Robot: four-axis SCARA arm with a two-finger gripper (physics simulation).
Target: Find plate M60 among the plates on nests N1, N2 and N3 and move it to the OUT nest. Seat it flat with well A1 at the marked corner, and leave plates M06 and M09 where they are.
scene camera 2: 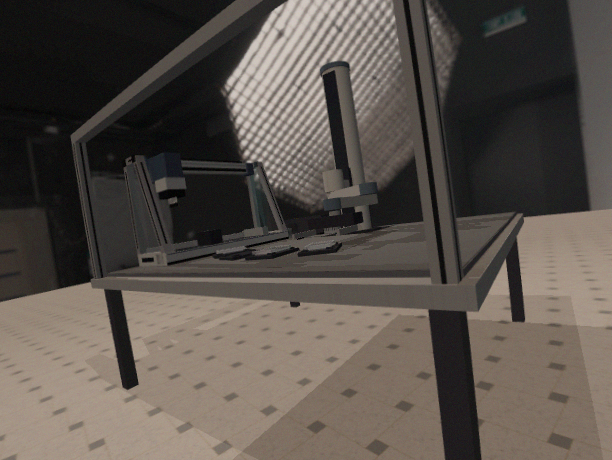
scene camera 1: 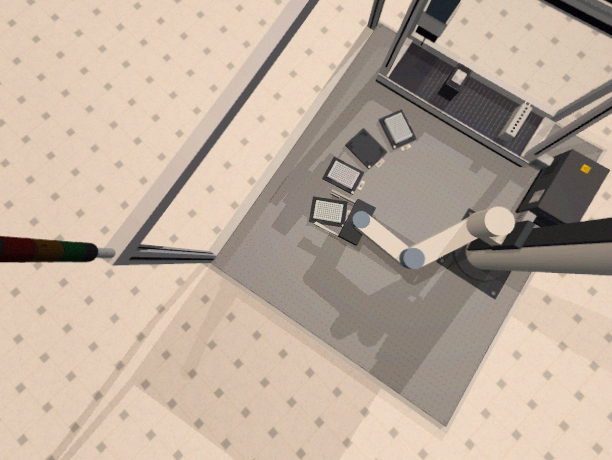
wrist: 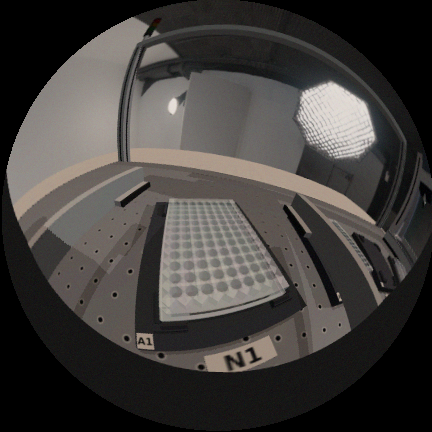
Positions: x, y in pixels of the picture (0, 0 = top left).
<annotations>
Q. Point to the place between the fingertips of my gripper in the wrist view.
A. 218, 185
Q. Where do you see a dark nest N1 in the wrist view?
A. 151, 334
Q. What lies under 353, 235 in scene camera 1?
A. My gripper.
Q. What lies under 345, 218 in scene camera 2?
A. My gripper.
</annotations>
